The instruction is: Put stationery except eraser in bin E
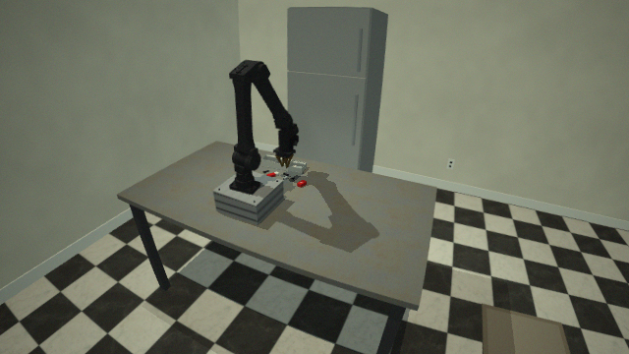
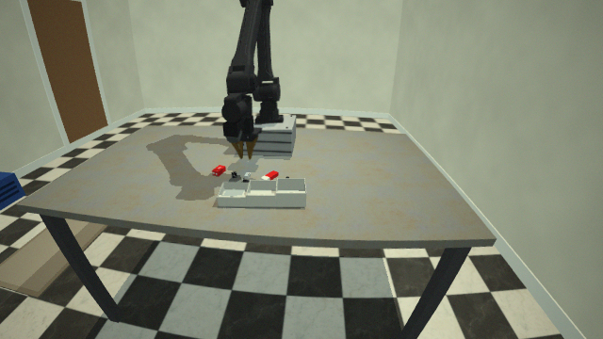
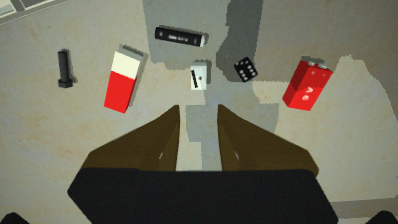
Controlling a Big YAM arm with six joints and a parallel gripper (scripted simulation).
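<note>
Now: hand 7 cm above the grey pencil sharpener. From my hand the other things lie so: black AAA battery: 7 cm below, 4 cm ahead, 1 cm to the left; red item: 7 cm to the left, 7 cm below, 1 cm ahead; black die: 7 cm below, 5 cm to the right.
</note>
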